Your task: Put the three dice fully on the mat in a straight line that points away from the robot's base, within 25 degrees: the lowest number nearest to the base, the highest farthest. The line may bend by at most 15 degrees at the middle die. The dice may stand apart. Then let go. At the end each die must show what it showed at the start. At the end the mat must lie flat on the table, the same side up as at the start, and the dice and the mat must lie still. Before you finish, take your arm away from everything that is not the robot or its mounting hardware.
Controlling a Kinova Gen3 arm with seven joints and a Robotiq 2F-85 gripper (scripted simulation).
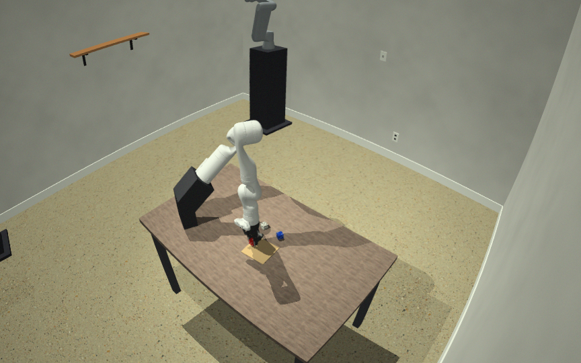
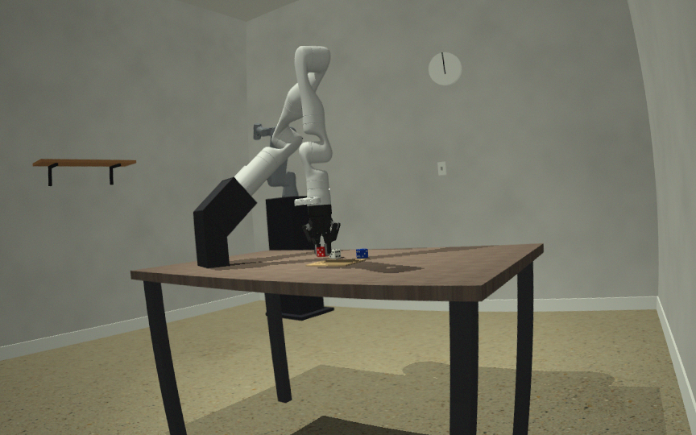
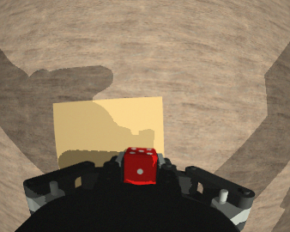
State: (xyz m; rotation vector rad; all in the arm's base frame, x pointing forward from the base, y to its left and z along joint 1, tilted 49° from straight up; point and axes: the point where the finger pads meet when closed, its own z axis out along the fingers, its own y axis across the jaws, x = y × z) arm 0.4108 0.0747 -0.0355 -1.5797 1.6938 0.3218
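My gripper is now 40 mm short of the tan mat, 40 mm above it and 10 mm to the right of it. Round my hand: blue die: 150 mm to the left, 50 mm ahead, 30 mm below; then red die: 10 mm below; then white die: 140 mm to the left, 60 mm behind, 30 mm below.
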